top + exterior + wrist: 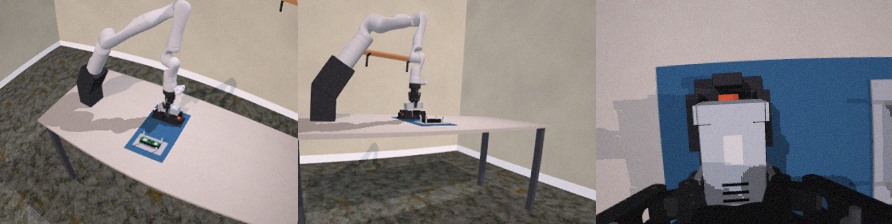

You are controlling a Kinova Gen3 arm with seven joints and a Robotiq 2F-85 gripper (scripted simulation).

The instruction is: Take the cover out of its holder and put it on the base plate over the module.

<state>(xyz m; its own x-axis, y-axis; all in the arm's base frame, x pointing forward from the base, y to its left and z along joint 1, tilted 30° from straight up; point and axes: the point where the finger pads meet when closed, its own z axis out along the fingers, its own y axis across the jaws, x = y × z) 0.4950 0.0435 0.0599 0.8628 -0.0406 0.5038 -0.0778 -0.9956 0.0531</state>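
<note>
My gripper is now right at the light grey cover.
</note>
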